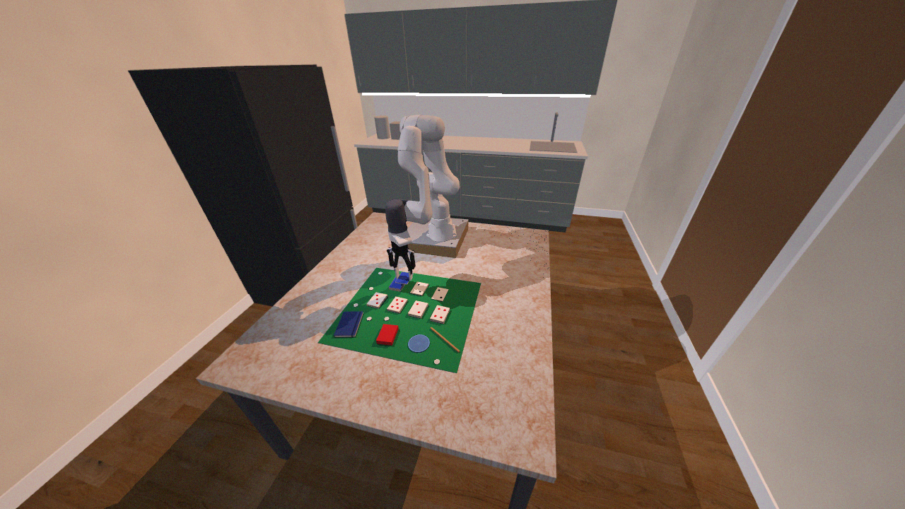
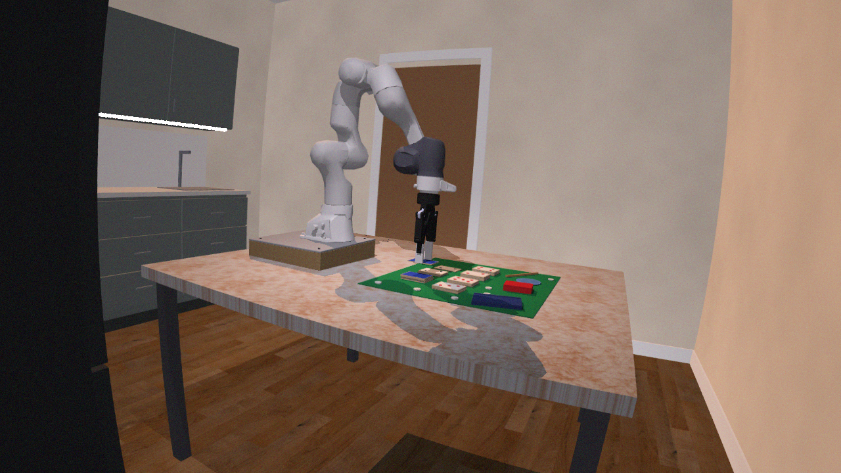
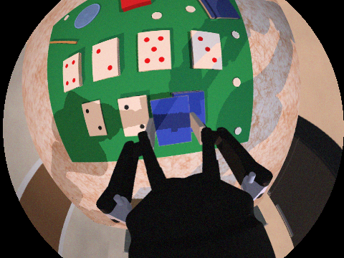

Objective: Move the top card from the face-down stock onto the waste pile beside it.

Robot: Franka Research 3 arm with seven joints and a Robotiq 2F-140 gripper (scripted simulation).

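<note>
The black-pip card lies 19 cm to the left of my hand, 8 cm below it and 4 cm ahead of it. From my hand the other things lie so: green mat (16 cm ahead, 10 cm below, 6 cm to the left); then dark blue box (29 cm ahead, 18 cm to the right, 8 cm below); then red box (33 cm ahead, 7 cm below, 1 cm to the left).
</note>
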